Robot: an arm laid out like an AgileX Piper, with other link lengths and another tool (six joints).
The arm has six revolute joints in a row. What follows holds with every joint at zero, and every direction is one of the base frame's.
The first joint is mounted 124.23 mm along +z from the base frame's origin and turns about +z.
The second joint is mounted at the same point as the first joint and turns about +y.
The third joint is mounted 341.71 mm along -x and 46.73 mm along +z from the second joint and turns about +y.
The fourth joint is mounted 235.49 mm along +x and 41.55 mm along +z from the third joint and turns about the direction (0.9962, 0, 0.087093).
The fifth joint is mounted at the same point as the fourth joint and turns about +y.
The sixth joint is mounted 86.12 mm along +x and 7.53 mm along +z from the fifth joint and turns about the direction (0.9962, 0, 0.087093).
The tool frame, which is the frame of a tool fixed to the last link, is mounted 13.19 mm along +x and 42 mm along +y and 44.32 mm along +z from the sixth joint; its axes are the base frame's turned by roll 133.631, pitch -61.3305 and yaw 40.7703 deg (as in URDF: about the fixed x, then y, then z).
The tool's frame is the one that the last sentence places.
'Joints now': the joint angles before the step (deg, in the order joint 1, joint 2, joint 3, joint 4, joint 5, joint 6). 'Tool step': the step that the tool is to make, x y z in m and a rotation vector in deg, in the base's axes. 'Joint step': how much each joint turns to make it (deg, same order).
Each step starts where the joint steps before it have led.
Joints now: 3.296 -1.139 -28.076 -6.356 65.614 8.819
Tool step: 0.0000 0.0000 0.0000 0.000 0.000 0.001
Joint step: 0.001 0.000 0.000 0.000 0.000 0.000
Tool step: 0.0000 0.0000 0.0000 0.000 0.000 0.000
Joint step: 0.000 0.000 0.000 0.000 0.000 0.000
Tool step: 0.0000 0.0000 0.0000 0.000 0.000 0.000
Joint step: 0.000 0.000 0.000 0.000 0.000 0.000
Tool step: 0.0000 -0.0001 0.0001 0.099 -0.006 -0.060
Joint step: 0.002 -0.002 -0.011 -0.001 0.013 0.116
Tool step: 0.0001 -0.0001 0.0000 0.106 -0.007 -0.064
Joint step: 0.001 0.000 0.023 -0.002 -0.024 0.128
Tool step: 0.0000 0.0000 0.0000 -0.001 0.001 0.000
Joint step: 0.000 0.000 0.000 0.000 0.001 -0.001
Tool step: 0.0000 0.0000 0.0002 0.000 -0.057 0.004
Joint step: 0.003 0.010 -0.018 -0.003 -0.049 0.003
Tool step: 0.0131 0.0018 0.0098 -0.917 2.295 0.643
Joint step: 0.006 4.669 -0.793 0.046 -1.628 -0.864
